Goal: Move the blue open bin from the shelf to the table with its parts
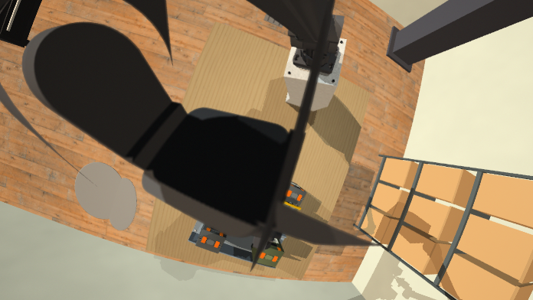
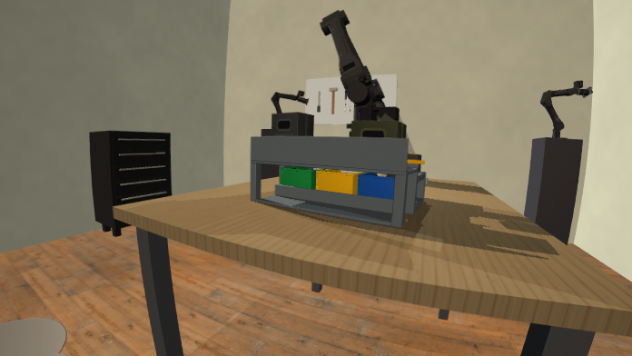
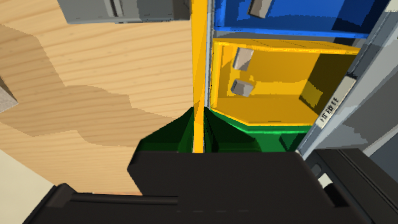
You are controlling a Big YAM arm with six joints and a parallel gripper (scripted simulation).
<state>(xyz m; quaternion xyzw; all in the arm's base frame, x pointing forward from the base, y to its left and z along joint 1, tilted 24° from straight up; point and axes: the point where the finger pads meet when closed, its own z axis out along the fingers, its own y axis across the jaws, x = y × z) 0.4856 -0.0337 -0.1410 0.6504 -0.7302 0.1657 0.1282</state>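
My gripper is now 100 mm short of the yellow bin, 80 mm above it and 10 mm to the left of it. Round my hand: grey case: 130 mm to the left, 50 mm below, 30 mm behind; then yellow rod: 10 mm below; then green bin: 120 mm to the right, 90 mm ahead, 80 mm below.
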